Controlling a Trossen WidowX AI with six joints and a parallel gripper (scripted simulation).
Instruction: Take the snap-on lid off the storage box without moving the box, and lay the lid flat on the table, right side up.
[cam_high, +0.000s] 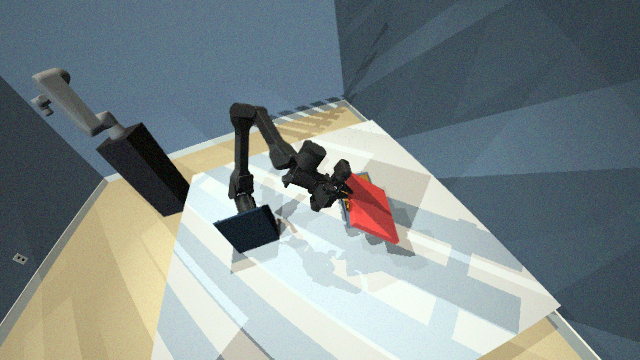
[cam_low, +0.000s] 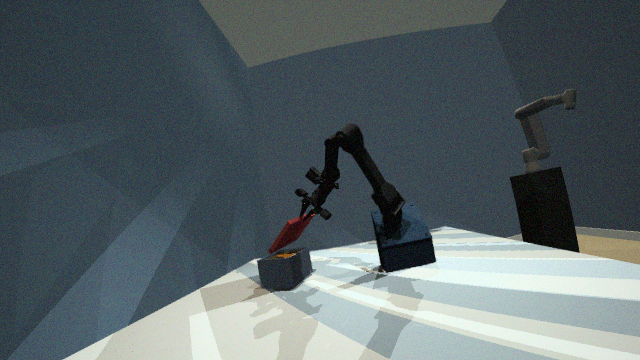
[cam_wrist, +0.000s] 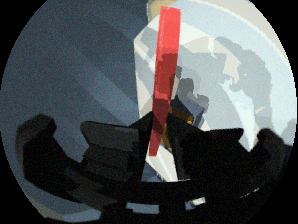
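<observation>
Right now my gripper tip is 6 cm short of the red lid, 2 cm to the left of it and 5 cm above it. Round my gripper tip: storage box: 6 cm ahead, 12 cm to the left, 18 cm below.
</observation>
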